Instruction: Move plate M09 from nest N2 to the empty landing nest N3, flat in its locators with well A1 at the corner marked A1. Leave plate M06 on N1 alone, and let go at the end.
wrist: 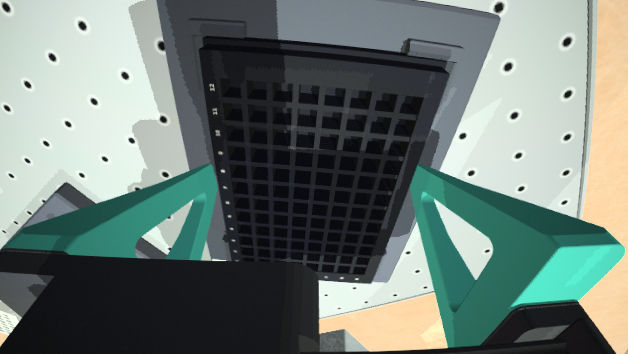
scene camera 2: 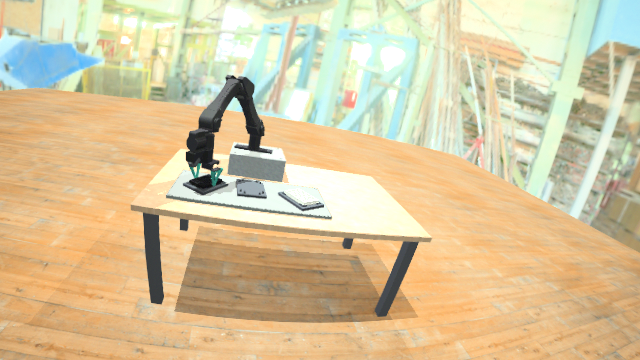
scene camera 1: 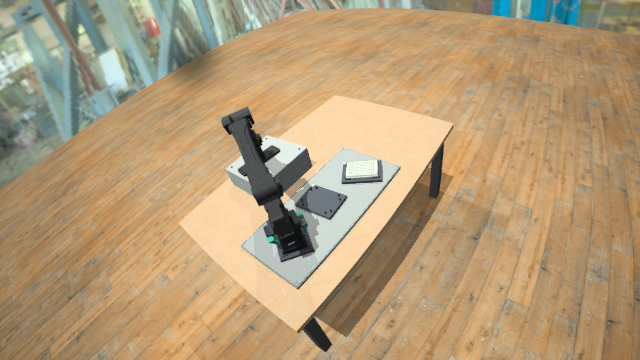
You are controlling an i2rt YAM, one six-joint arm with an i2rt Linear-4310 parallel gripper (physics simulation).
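Note:
A black well plate (scene camera 1: 292, 245) (scene camera 2: 209, 181) (wrist: 310, 200) lies in a dark nest (scene camera 1: 299, 256) (scene camera 2: 205, 192) (wrist: 350, 20), its far edge between two raised corner locators. Column 12 is at the far end in the wrist view; the low-number corner is hidden by the gripper body. My gripper (scene camera 1: 288, 237) (scene camera 2: 205, 182) (wrist: 313, 175) is open, with a green finger along each long side of the black plate. The middle nest (scene camera 1: 322, 201) (scene camera 2: 251, 188) is empty. A white plate (scene camera 1: 362, 169) (scene camera 2: 301, 196) lies on the nest at the other end. Plate and nest names are not readable.
A pale perforated board (scene camera 1: 350, 210) (scene camera 2: 227, 199) (wrist: 540, 110) carries the three nests in a row on the wooden table (scene camera 1: 395, 125) (scene camera 2: 370, 205). The arm stands on a grey block (scene camera 1: 295, 172) (scene camera 2: 256, 166) behind the board.

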